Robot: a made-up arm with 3 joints. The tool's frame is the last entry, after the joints. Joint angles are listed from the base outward. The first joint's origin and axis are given. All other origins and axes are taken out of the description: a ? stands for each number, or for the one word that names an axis. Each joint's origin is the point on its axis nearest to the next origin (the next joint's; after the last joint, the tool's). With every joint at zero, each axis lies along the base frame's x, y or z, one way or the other. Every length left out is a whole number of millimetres.
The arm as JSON. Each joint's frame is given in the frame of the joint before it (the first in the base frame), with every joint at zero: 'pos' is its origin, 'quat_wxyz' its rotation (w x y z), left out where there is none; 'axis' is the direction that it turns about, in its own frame. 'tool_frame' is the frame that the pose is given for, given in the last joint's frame.
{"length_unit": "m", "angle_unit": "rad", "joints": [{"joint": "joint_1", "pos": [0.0, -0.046, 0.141], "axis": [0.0, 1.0, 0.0]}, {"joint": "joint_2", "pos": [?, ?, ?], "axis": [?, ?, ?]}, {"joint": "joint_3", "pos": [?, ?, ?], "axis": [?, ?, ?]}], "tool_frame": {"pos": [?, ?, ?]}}
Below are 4 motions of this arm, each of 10 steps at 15 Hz.
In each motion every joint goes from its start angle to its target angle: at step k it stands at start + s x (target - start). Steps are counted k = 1, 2, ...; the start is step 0. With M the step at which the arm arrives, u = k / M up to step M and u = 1 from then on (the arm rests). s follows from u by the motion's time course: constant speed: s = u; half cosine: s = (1 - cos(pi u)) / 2; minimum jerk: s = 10 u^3 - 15 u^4 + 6 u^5.
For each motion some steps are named. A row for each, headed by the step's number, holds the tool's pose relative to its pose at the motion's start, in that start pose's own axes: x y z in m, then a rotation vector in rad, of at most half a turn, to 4 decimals.
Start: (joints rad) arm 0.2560 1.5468 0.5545
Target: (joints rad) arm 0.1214 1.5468 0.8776
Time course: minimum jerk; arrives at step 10
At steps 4, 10:
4: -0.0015 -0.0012 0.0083 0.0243 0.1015 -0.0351
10: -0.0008 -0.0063 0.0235 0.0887 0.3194 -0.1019

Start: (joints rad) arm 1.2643 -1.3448 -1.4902
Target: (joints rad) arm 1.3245 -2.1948 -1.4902
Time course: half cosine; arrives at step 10
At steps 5, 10:
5: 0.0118 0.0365 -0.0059 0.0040 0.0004 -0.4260
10: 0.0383 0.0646 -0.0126 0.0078 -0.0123 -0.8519

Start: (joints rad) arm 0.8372 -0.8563 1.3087
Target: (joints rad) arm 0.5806 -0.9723 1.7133
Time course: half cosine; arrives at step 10
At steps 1, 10:
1: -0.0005 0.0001 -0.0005 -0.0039 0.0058 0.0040
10: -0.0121 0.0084 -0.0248 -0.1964 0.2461 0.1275

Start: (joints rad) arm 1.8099 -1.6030 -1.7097
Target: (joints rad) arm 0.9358 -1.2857 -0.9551
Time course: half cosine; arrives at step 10
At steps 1, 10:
1: 0.0014 0.0006 0.0068 0.0222 0.0191 0.0049
10: 0.0902 -0.0921 0.2170 0.7879 0.5894 0.5016

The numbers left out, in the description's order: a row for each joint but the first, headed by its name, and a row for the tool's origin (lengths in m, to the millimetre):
joint_2: xyz 0.103 0.0 0.2, axis -1.0 0.0 0.0
joint_3: xyz 0.0 0.008 0.028, axis 0.0 1.0 0.0
tool: xyz -0.126 0.0 0.049

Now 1 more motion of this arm.
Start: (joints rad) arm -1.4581 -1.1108 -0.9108
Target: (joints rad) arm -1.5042 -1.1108 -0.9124
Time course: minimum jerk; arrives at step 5
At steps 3, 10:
3: -0.0039 -0.0004 0.0044 0.0223 -0.0151 0.0173
10: -0.0057 -0.0007 0.0064 0.0327 -0.0221 0.0253

